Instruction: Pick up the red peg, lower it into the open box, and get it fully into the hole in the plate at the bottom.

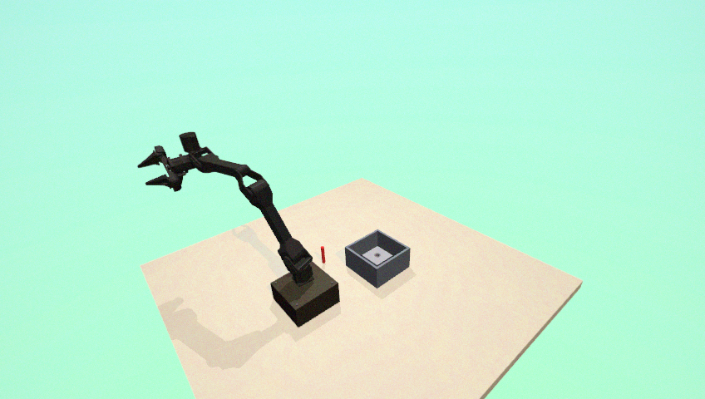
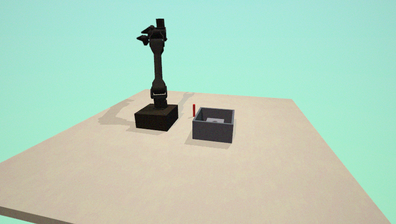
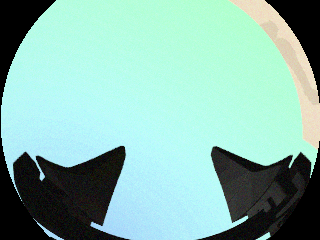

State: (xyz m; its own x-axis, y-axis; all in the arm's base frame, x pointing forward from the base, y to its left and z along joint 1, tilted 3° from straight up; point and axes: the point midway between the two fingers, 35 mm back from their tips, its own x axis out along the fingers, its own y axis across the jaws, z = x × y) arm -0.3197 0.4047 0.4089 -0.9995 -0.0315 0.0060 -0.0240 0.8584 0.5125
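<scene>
Right now the red peg is 53 cm ahead of my gripper tip, 28 cm to the right of it and 43 cm below it. Round my gripper tip: grey box (70 cm ahead, 45 cm to the right, 44 cm below); then light plate (70 cm ahead, 45 cm to the right, 42 cm below).
</scene>
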